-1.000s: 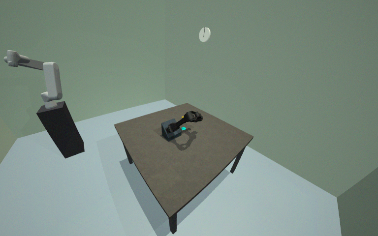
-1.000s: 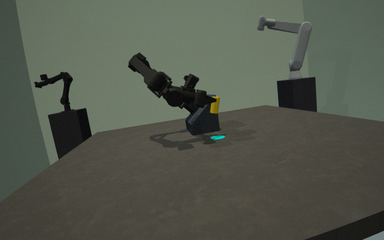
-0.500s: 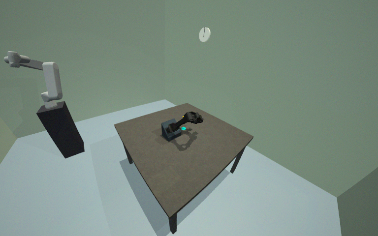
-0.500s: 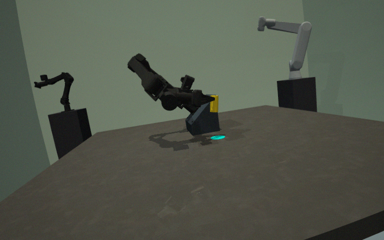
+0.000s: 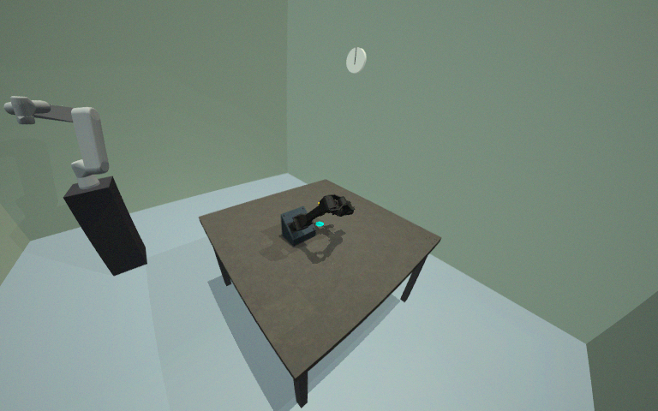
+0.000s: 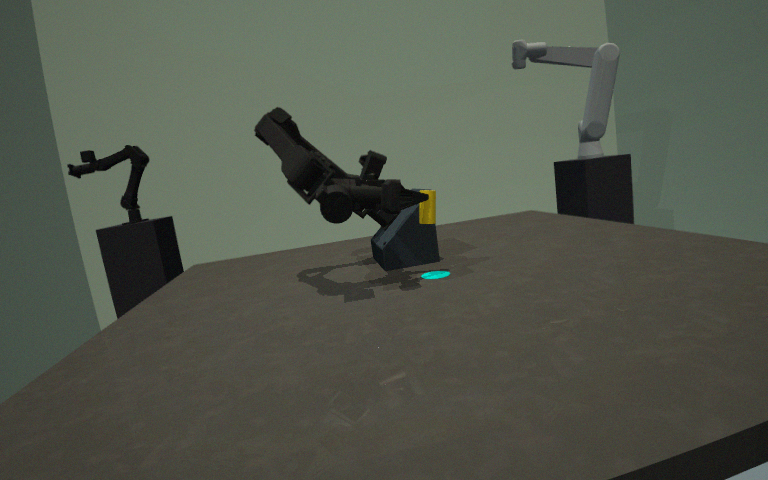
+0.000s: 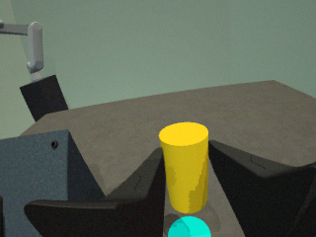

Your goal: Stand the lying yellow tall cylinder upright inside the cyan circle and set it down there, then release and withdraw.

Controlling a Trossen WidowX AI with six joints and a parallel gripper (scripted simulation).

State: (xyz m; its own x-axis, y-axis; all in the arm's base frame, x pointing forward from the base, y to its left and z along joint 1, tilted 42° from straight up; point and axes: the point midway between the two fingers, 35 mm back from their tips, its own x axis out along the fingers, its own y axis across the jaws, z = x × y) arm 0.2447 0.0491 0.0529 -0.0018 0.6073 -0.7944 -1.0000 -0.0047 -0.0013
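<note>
Right now the cyan circle is 16 cm below my gripper tip. From my gripper tip the other things lie so: yellow tall cylinder (2 cm below).
</note>
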